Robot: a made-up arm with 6 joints.
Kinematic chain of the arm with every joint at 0, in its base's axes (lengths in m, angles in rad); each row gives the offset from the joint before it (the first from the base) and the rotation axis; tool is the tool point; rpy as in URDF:
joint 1: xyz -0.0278 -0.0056 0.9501 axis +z
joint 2: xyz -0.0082 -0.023 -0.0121 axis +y
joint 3: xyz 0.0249 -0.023 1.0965 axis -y
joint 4: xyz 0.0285 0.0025 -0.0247 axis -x
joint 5: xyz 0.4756 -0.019 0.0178 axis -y
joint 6: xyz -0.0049 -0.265 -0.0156 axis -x
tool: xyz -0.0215 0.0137 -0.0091 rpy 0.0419 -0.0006 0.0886
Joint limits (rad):
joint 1: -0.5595..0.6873
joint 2: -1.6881..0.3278
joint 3: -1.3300..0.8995
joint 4: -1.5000..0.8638
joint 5: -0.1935..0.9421
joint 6: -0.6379..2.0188
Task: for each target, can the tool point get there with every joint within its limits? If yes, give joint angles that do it. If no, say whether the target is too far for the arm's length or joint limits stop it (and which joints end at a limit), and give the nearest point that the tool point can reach.
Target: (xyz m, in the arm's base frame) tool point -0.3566 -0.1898 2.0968
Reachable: yes | joints -0.4377 -0.6487 0.1062 -0.2025 0.6378 0.1872
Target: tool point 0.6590 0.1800 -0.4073
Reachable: no: joint limits stop it (at a limit: joint 1, joint 2, joint 3, joint 4, joint 5) | nearest point -0.4856 0.2259 0.7098 | short by 1.600 m
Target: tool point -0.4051 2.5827 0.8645
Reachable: no: too far | nearest point -1.2105 0.6870 1.3569 | short by 2.118 m
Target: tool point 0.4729 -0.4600 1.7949
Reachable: yes | joints -0.4355 0.1270 0.1578 -0.9127 0.2196 -0.2234
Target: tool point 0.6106 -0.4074 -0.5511
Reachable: no: joint limits stop it (at a limit: joint 1, joint 2, joint 3, joint 5, joint 6) | nearest point -0.3324 -0.4510 0.7283 | short by 1.590 m
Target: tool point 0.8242 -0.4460 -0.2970
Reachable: no: joint limits stop it (at a limit: joint 1, joint 2, joint 3, joint 5, joint 6) | nearest point -0.3149 -0.4809 0.7431 | short by 1.543 m
